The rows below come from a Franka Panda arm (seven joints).
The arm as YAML. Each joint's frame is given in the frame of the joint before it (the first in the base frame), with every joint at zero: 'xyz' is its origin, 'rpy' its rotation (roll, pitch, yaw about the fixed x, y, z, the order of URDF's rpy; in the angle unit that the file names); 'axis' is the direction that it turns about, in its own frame. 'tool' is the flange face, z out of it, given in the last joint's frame.
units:
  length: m
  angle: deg
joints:
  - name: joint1
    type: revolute
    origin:
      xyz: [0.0, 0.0, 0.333]
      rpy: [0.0, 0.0, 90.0]
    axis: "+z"
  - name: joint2
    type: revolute
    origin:
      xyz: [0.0, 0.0, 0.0]
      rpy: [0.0, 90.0, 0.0]
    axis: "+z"
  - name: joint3
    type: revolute
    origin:
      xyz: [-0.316, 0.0, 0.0]
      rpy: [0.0, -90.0, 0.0]
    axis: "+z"
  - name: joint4
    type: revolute
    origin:
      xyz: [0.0, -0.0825, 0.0]
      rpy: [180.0, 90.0, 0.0]
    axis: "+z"
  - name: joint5
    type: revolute
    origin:
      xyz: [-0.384, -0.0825, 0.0]
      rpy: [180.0, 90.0, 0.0]
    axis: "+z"
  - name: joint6
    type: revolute
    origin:
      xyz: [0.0, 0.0, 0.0]
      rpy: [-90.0, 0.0, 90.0]
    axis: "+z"
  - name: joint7
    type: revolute
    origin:
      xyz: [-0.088, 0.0, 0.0]
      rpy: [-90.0, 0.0, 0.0]
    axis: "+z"
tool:
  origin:
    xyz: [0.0, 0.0, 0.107]
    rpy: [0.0, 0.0, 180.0]
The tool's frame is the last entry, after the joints.
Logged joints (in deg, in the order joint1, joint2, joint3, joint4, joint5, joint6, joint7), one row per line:
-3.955 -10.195 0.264 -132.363 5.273 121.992 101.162
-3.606 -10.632 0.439 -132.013 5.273 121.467 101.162
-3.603 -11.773 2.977 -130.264 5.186 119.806 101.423
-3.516 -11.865 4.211 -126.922 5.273 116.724 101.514
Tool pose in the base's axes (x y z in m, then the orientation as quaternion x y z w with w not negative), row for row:
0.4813 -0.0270 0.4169 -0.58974 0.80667 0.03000 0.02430
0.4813 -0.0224 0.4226 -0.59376 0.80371 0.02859 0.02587
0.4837 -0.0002 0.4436 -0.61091 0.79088 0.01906 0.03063
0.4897 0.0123 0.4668 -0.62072 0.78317 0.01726 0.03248
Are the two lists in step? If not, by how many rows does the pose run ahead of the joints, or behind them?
They are in step.
